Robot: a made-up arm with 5 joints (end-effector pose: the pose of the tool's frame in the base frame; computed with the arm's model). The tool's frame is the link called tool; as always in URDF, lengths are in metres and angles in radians.
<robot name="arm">
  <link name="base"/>
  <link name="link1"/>
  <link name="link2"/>
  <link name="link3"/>
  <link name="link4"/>
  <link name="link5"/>
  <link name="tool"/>
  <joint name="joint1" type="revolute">
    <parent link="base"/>
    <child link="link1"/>
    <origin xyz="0.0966 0 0.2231"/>
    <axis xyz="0 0 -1"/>
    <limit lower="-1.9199" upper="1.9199"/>
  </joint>
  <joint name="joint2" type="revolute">
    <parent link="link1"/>
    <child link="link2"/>
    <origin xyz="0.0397 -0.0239 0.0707"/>
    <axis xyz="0 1 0"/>
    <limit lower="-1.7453" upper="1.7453"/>
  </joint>
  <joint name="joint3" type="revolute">
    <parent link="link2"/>
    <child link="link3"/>
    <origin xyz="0.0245 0 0.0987"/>
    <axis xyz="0 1 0"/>
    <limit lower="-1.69" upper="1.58"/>
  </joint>
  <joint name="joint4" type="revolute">
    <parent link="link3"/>
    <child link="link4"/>
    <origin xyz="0.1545 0 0.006"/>
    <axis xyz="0 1 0"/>
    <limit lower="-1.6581" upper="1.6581"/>
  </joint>
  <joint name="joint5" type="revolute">
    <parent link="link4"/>
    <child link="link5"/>
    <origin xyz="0.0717 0.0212 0"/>
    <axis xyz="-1 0 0"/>
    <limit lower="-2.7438" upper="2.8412"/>
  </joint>
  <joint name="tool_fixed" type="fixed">
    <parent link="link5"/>
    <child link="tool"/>
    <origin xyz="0 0 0" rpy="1.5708 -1.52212 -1.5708"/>
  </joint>
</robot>
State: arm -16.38 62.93 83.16 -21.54 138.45
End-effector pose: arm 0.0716 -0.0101 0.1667 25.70 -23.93 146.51
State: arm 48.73 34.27 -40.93 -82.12 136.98
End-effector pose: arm 0.2725 -0.2046 0.4571 -179.13 0.85 -2.91
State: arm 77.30 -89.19 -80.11 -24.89 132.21
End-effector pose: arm 0.0322 0.2736 0.3249 71.88 -38.00 24.09
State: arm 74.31 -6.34 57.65 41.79 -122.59
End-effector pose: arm 0.1347 -0.1457 0.2062 -2.53 -1.79 160.35
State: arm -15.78 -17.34 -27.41 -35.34 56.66
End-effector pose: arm 0.2431 0.0386 0.5790 -171.97 -5.82 141.50
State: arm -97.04 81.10 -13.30 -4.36 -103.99
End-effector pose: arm 0.0702 0.2355 0.0800 25.58 7.42 -8.05
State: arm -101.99 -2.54 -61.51 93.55 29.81
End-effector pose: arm 0.0609 0.1810 0.4997 -38.76 -50.84 147.99
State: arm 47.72 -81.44 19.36 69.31 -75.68
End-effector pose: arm 0.1511 -0.0639 0.4630 82.62 -11.44 -136.25
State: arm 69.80 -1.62 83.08 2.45 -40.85
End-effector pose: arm 0.1279 -0.0928 0.1700 4.21 -4.40 -113.60
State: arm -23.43 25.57 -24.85 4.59 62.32
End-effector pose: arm 0.4008 0.1289 0.3697 -83.85 -30.32 110.31
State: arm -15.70 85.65 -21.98 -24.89 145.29
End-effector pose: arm 0.3570 0.0704 0.0961 -37.15 38.20 144.92
